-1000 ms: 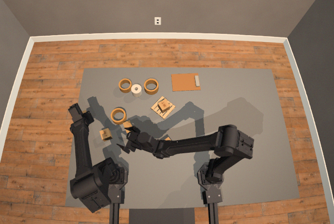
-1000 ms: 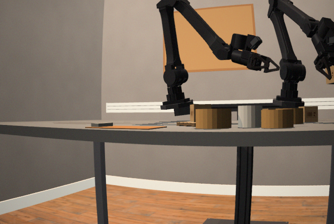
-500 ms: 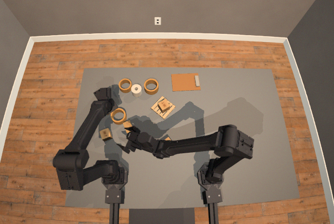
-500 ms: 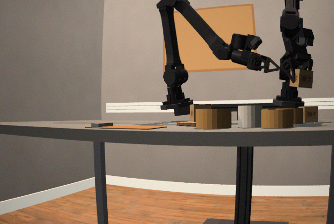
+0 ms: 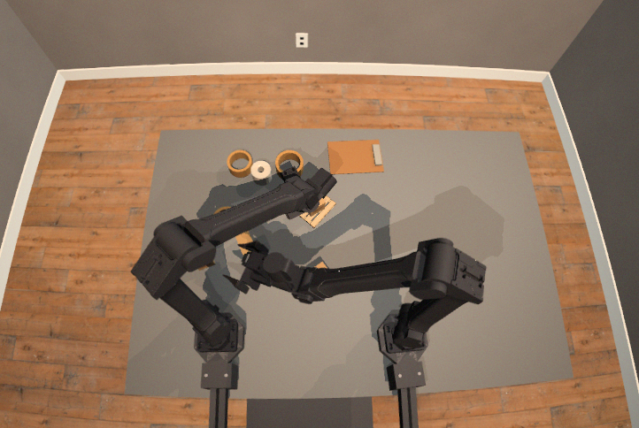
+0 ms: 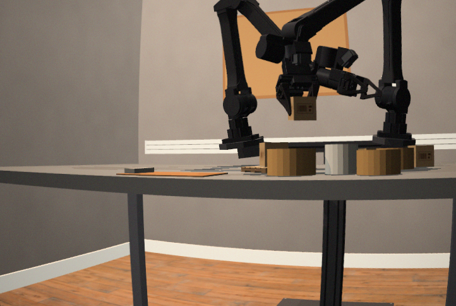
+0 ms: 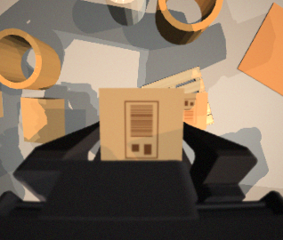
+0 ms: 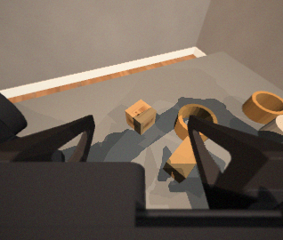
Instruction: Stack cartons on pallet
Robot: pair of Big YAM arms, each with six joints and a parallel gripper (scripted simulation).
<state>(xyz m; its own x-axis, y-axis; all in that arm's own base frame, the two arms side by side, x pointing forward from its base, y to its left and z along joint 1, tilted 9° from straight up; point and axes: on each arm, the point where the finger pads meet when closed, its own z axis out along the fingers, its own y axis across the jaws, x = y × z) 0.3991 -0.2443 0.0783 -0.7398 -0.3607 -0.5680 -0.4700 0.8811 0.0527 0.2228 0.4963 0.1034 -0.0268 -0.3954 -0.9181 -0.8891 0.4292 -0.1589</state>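
My left gripper is now 4 cm short of the carton, 6 cm to the left of it and 10 cm above it. Round my left hand: wooden pallet: 5 cm ahead, 6 cm to the right, 14 cm below.
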